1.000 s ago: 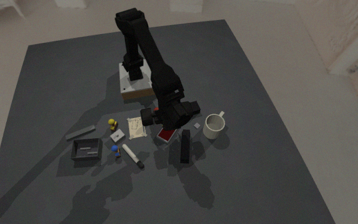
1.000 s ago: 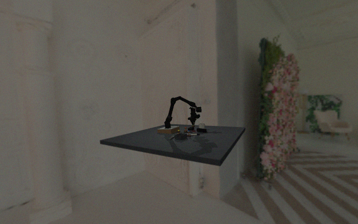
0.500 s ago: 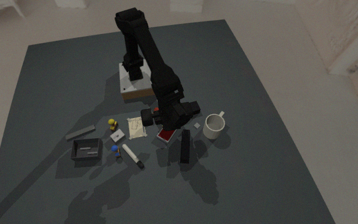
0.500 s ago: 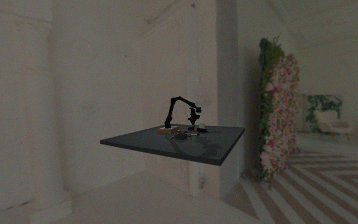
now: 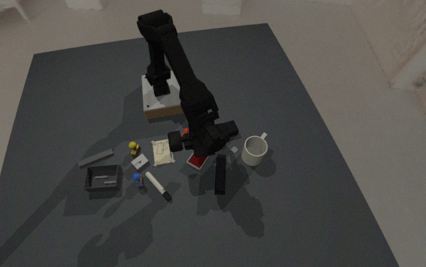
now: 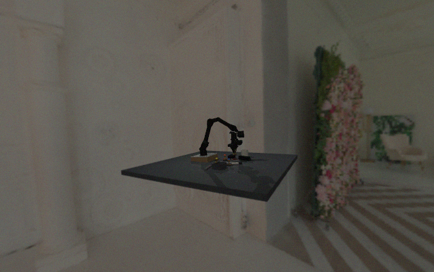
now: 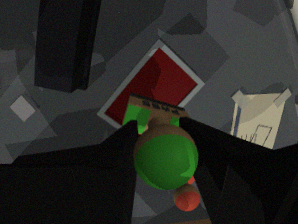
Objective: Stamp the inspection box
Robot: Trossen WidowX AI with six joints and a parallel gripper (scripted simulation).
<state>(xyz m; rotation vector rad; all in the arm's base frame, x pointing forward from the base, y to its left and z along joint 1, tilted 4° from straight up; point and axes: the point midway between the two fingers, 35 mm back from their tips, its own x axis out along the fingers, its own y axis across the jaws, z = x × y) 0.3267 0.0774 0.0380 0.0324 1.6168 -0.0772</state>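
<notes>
Right now the red ink pad is 7 cm below my gripper tip. Also, from my gripper tip: red stamp 10 cm behind, 6 cm below, 2 cm to the right; then green-knobbed stamp right at my gripper tip; then black bar 8 cm ahead, 6 cm below, 5 cm to the left.
</notes>
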